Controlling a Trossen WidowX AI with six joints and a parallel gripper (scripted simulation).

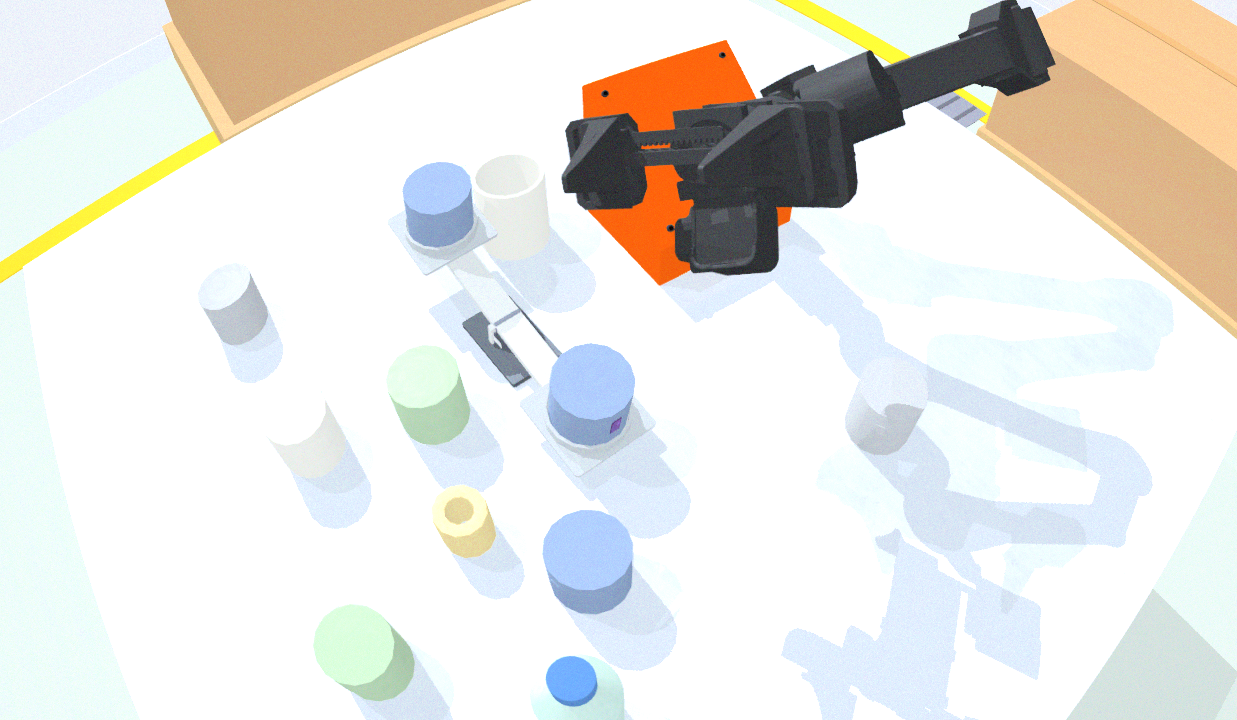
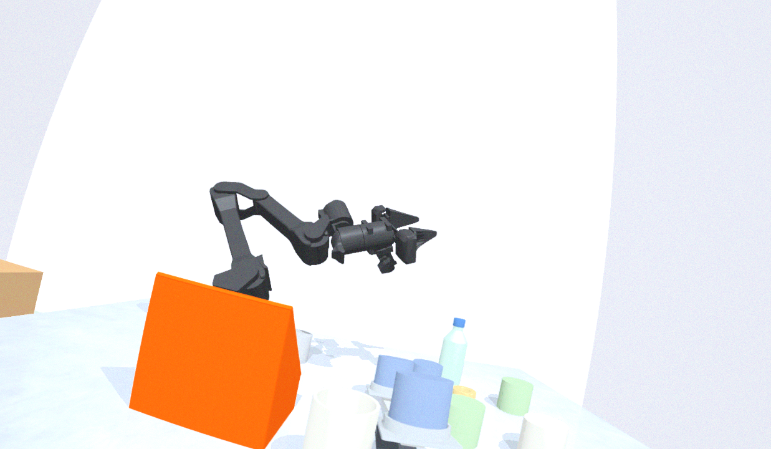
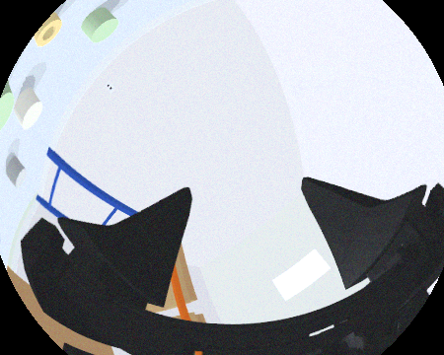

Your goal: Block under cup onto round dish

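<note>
My gripper tip is now 33 cm above the pale teal block, 8 cm to the left of it and 1 cm past it. From my gripper tip the other things lie so: yellow ring 35 cm below, 14 cm ahead, 5 cm to the right; balance 33 cm below, 22 cm to the right; bottle 26 cm below, 15 cm to the left, 14 cm ahead.
</note>
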